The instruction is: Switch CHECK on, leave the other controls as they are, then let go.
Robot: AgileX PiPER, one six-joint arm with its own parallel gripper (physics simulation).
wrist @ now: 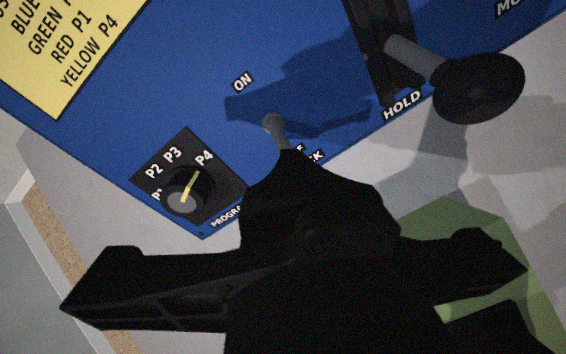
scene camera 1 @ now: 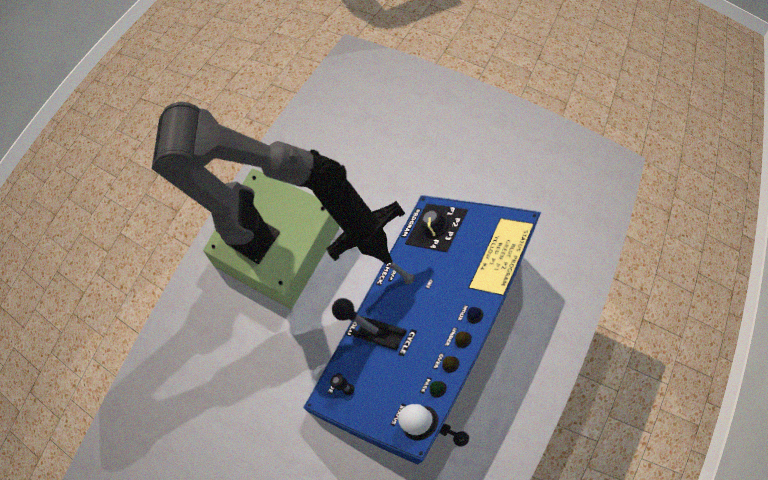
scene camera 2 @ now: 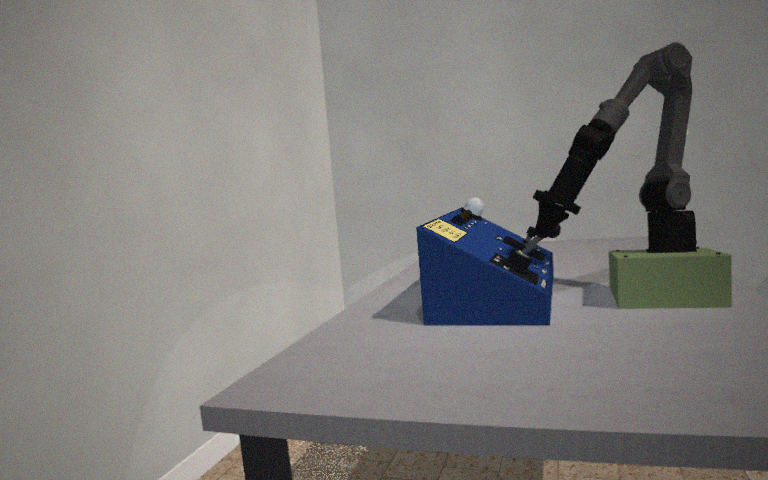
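Observation:
The blue control panel [scene camera 1: 447, 316] [scene camera 2: 481, 288] [wrist: 200, 65] has a small grey CHECK toggle [scene camera 1: 403, 274] [wrist: 276, 131]. Its lever leans from the pivot toward the OFF label, away from the ON label [scene camera 1: 428, 283] [wrist: 242, 82]. My gripper [scene camera 1: 390, 262] [scene camera 2: 538, 233] [wrist: 289, 161] is shut on the outer end of this lever, low over the panel. The fingers hide the lever's end and part of the OFF and CHECK labels in the wrist view. The toggle is hard to make out in scene camera 2.
Beside the toggle, the CYCLE lever with its black ball [scene camera 1: 342, 309] [wrist: 478, 88] leans toward HOLD. The PROGRAM knob [scene camera 1: 431, 221] [wrist: 186, 196] points at P4. A white dome [scene camera 1: 415, 419] [scene camera 2: 474, 206], several lamps and a black side handle [scene camera 1: 461, 438] are farther off.

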